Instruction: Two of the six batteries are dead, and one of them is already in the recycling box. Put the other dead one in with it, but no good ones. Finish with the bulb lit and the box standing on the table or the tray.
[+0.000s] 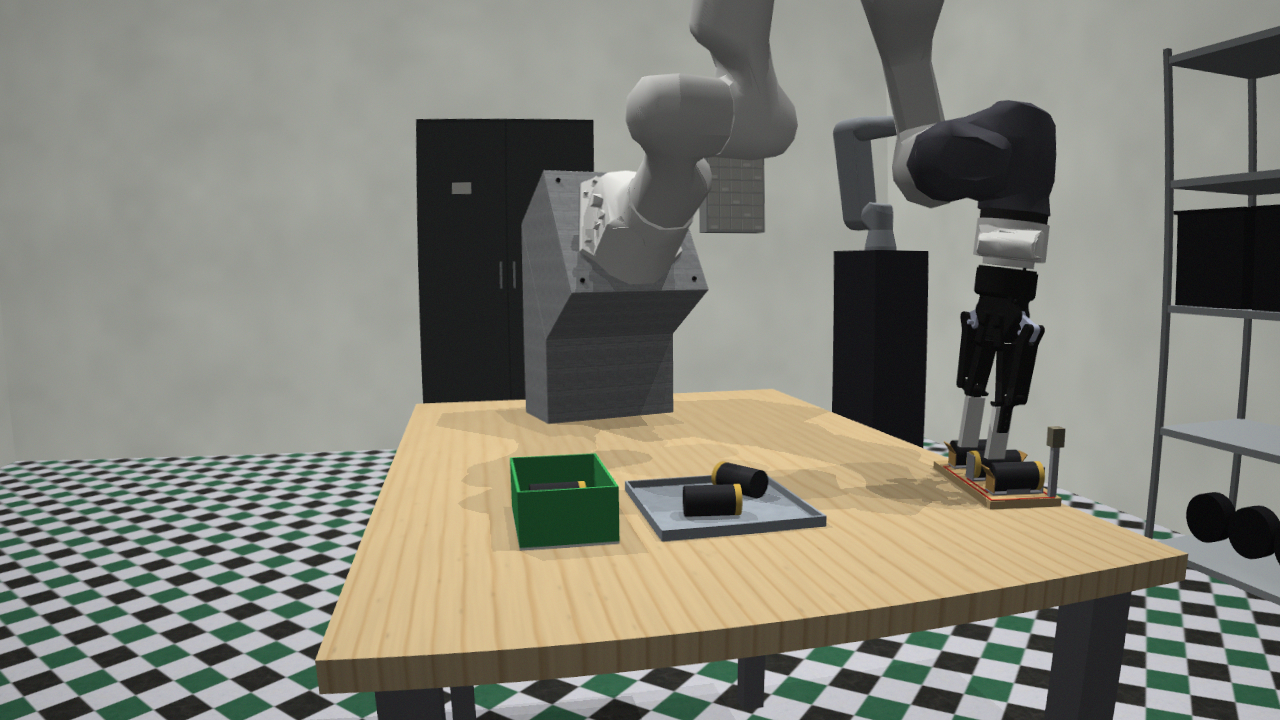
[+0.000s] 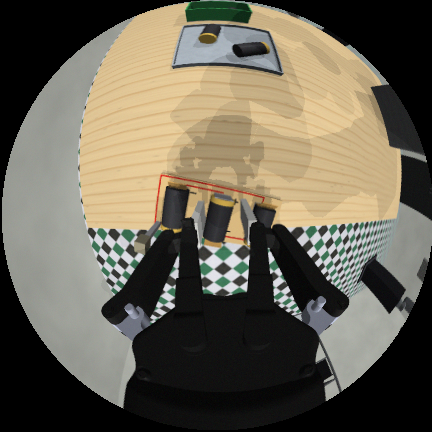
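Note:
The green box (image 1: 565, 521) (image 2: 218, 13) stands on the table; part of a battery (image 1: 556, 487) shows inside. Two black batteries with yellow ends, one (image 1: 709, 500) (image 2: 210, 32) and another (image 1: 744, 480) (image 2: 249, 49), lie on the grey tray (image 1: 787, 518) (image 2: 186, 47). The circuit board (image 1: 1022, 504) holds three batteries: one near the post (image 1: 1017, 476) (image 2: 175, 207), a middle one (image 2: 218, 222) and a far one (image 2: 265, 215). My gripper (image 1: 982, 441) (image 2: 222, 208) is partly open, pointing down, its fingers on either side of the middle battery, not clamped. The small block (image 1: 1056, 437) (image 2: 142, 244) on the post looks dull beige.
The wooden table (image 1: 581, 591) (image 2: 135, 125) carries the box, tray and board; the board is at its edge. The robot's grey base (image 1: 608, 367) stands at the back. A metal shelf rack (image 1: 1166, 268) stands beyond the table on the right.

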